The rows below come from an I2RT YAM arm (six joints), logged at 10 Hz.
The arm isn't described. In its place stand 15 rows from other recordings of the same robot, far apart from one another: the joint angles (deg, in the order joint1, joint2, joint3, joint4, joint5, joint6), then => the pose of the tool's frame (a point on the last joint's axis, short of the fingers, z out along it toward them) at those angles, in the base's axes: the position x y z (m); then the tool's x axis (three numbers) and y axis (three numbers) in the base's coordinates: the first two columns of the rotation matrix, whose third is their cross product.
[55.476, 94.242, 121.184, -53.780, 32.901, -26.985] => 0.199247 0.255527 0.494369 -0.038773 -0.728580 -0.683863 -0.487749 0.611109 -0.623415
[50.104, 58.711, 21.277, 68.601, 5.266, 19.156] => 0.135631 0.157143 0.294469 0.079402 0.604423 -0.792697 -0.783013 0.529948 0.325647
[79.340, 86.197, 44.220, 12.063, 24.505, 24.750] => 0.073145 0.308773 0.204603 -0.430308 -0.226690 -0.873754 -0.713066 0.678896 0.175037
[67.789, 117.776, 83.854, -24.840, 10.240, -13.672] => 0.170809 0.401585 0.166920 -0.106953 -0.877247 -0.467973 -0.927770 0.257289 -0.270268
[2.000, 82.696, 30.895, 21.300, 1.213, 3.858] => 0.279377 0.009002 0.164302 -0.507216 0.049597 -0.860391 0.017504 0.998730 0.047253
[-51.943, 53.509, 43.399, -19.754, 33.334, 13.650] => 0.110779 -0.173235 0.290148 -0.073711 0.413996 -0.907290 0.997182 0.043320 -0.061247
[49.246, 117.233, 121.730, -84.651, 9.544, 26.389] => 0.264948 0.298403 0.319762 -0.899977 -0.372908 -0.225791 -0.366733 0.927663 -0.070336
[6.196, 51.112, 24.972, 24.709, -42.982, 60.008] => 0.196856 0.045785 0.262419 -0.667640 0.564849 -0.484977 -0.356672 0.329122 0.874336
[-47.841, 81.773, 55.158, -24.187, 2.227, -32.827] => 0.198581 -0.221380 0.233754 -0.847574 0.129023 -0.514754 0.354316 0.859708 -0.367916
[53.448, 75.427, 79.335, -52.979, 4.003, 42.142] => 0.160210 0.211928 0.362827 -0.853045 -0.026751 -0.521152 -0.272093 0.874984 0.400461
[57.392, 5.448, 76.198, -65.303, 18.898, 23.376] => -0.050366 -0.100126 0.399870 -0.200316 0.383447 -0.901578 -0.592363 0.685575 0.423193
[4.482, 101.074, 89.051, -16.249, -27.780, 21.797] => 0.413175 0.049031 0.330266 -0.616074 0.281239 -0.735770 -0.268822 0.802937 0.532002
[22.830, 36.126, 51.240, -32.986, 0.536, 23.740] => 0.121742 0.050890 0.357317 -0.411808 0.263425 -0.872365 -0.233768 0.894734 0.380532
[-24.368, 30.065, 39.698, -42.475, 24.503, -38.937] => 0.096306 -0.059830 0.288213 -0.819691 -0.256517 -0.512158 0.228454 0.673528 -0.702972
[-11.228, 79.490, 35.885, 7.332, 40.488, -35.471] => 0.262410 -0.075657 0.187748 -0.856489 -0.279923 -0.433669 0.202008 0.591378 -0.780683
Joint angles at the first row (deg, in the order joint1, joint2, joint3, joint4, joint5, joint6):
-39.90, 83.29, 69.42, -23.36, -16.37, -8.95
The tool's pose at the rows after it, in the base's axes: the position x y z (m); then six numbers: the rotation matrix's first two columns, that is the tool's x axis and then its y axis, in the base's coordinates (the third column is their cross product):
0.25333 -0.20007 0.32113 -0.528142 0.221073 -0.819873 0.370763 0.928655 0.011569
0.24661 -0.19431 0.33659 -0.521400 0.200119 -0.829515 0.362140 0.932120 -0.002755
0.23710 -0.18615 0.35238 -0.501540 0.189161 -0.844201 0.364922 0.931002 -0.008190
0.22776 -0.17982 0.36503 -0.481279 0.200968 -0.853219 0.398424 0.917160 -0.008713
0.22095 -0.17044 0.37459 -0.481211 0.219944 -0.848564 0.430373 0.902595 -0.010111
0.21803 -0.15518 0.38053 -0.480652 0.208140 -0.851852 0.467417 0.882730 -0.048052
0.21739 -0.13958 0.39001 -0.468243 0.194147 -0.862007 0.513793 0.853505 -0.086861
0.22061 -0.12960 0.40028 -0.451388 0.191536 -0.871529 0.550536 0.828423 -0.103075
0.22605 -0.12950 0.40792 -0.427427 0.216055 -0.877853 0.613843 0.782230 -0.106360
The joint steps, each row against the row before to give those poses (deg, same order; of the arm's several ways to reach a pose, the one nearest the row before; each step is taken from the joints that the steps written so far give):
-0.06, -1.25, 1.23, -1.64, 1.16, -1.18
0.00, -1.94, 1.55, -2.49, -0.15, -0.72
0.04, -2.70, 0.89, -1.96, 0.05, 0.29
-0.04, -2.28, 0.79, -1.78, 1.56, 1.37
0.90, -1.84, 1.04, -3.04, 2.57, 1.43
2.87, -2.40, -0.51, -0.86, 5.55, 1.08
3.65, -1.79, 0.53, -0.68, 6.83, 1.62
3.00, -0.05, 1.98, -0.91, 5.21, 1.83
1.30, 1.50, 2.57, -0.70, 5.17, 2.54

